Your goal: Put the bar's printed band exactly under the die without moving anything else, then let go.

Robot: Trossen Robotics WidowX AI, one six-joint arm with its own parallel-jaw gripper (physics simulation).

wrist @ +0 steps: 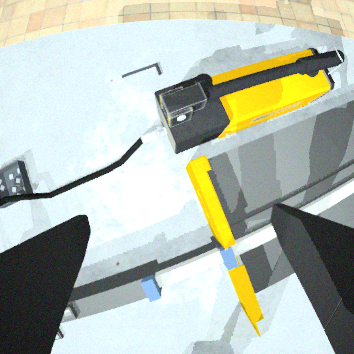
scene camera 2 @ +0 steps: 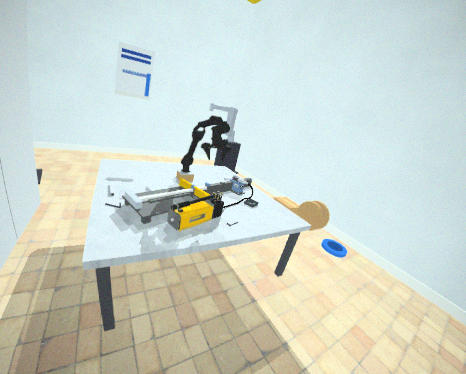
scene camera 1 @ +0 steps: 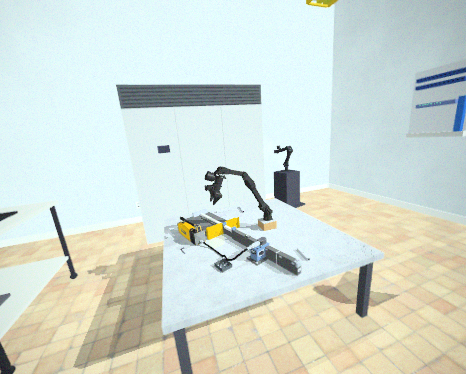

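Where they show: gripper, between the fingertips: (wrist: 180, 219) (scene camera 2: 216, 161) (scene camera 1: 211, 203); arm's base, origin of its link: (scene camera 2: 185, 171) (scene camera 1: 268, 219).
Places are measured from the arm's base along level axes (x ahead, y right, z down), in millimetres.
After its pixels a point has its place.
Note:
A white bar (scene camera 1: 215, 220) @[x 364, y 265, z -3 mm] (scene camera 2: 165, 194) @[x 384, y 347, z 1 mm] (wrist: 190, 268) @[x 339, y 71, z -2 mm] lies along the grey rail and passes through the yellow gate (scene camera 1: 215, 230) @[x 435, y 116, z 12 mm] (wrist: 210, 200) @[x 438, y 124, z -25 mm]. In the wrist view one blue band (wrist: 228, 257) @[x 349, y 130, z -25 mm] is in the gate's gap and a blue piece (wrist: 151, 288) @[x 332, y 7, z -25 mm] is at the bar's left end; I cannot tell which is the printed band. A blue device (scene camera 1: 259, 252) @[x 348, y -341, z 8 mm] (scene camera 2: 239, 185) @[x 372, y -286, z -3 mm] stands at the rail farther along; whether it holds the die is too small to tell. My gripper (scene camera 1: 211, 196) @[x 455, y 75, z -230 mm] (scene camera 2: 216, 156) @[x 455, y 75, z -230 mm] (wrist: 180, 219) @[x 455, y 75, z -230 mm] is open and empty, above the bar and gate, touching neither.
A yellow and black machine (scene camera 1: 184, 231) @[x 642, y 262, z 13 mm] (scene camera 2: 197, 216) @[x 646, y 285, z 14 mm] (wrist: 275, 95) @[x 574, y 279, z -16 mm] stands beside the grey bed (scene camera 2: 150, 206) @[x 469, y 468, z 19 mm] (wrist: 280, 165) @[x 459, y 269, z 18 mm]. A black cable runs from it past a dark studded block (scene camera 1: 223, 265) @[x 555, y -247, z 67 mm] (scene camera 2: 251, 203) @[x 549, y -270, z 70 mm] (wrist: 15, 180) @[x 565, y -244, z 67 mm]. A hex key (scene camera 1: 183, 249) @[x 719, y 74, z 62 mm] (scene camera 2: 232, 223) @[x 723, y 87, z 64 mm] (wrist: 157, 68) @[x 709, y 106, z 63 mm] lies near the machine.

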